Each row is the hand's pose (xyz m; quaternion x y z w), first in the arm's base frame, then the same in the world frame.
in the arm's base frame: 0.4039 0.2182 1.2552 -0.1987 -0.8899 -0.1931 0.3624
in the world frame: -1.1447 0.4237 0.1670 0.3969 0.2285 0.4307 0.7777
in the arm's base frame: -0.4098 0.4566 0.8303 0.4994 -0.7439 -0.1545 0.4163
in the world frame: -0.2590 0.2110 0.4309 0.2770 0.6888 -0.0926 0.6636
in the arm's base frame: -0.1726 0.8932 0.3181 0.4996 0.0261 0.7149 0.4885
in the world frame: -0.3825 -0.2121 0.9921 -0.4827 -0.7166 0.1524 0.4798
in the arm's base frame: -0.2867 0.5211 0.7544 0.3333 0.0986 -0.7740 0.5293
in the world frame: -0.3637 0.1336 0.5210 -0.7166 0.5797 0.1244 0.3674
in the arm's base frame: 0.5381 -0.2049 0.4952 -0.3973 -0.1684 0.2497 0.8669
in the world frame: -1.1554 -0.4276 -0.0560 -0.2969 -0.4598 -0.8297 0.1099
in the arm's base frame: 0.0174 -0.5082 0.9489 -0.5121 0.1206 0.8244 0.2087
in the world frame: -0.7375 0.0191 -0.4973 -0.6064 0.1273 -0.4558 0.6390
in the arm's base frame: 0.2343 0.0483 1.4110 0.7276 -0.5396 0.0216 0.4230
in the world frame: -1.0128 0.5596 -0.0476 0.2702 0.8243 -0.2904 0.4041
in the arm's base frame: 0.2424 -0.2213 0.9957 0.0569 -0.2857 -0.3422 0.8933
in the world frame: -0.9560 0.0959 -0.2119 -0.1340 0.7450 0.5441 0.3618
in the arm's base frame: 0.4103 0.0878 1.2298 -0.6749 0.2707 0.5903 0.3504
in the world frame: -1.1515 0.3667 0.0470 -0.3385 0.1383 -0.6838 0.6314
